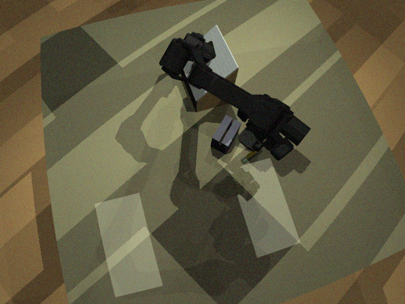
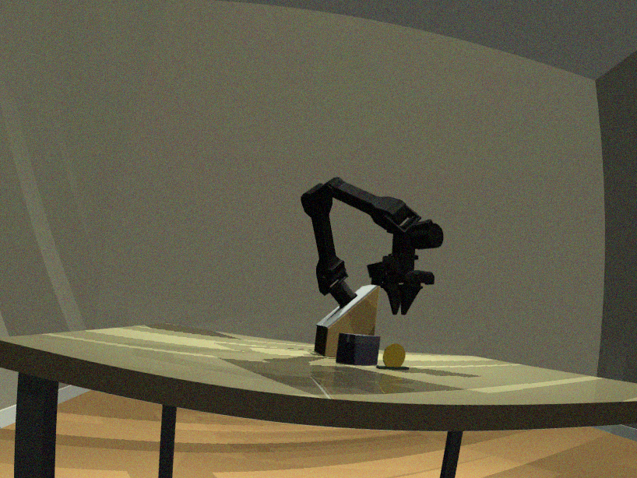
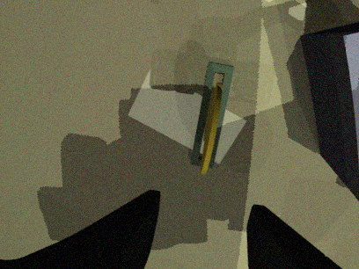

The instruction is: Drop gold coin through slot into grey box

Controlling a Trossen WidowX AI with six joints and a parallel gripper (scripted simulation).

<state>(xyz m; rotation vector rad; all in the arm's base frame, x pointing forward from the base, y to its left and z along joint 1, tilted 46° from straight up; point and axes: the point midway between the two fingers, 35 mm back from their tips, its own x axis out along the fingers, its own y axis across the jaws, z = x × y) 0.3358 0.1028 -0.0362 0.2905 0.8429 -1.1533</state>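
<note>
Now: the gold coin 100 mm below my gripper tip.
</note>
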